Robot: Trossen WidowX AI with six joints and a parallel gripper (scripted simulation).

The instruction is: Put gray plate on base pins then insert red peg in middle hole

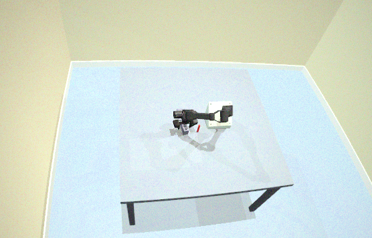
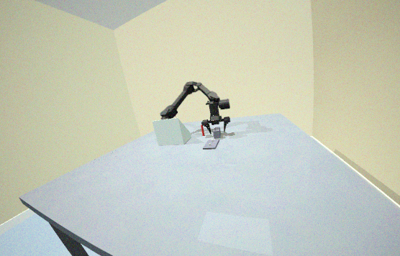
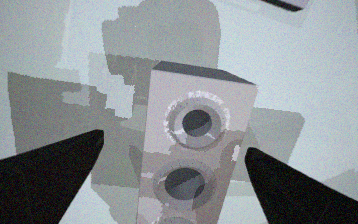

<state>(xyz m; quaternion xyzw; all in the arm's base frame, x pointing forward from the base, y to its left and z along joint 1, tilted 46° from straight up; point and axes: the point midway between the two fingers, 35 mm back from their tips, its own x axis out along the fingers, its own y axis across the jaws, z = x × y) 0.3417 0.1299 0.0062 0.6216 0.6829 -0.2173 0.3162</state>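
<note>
Now: the gray plate 20 mm above my gripper tip. The rest, counted from my gripper tip: red peg 110 mm behind, 20 mm to the left, 20 mm above; then base 10 mm behind, 150 mm to the right, 10 mm below.
</note>
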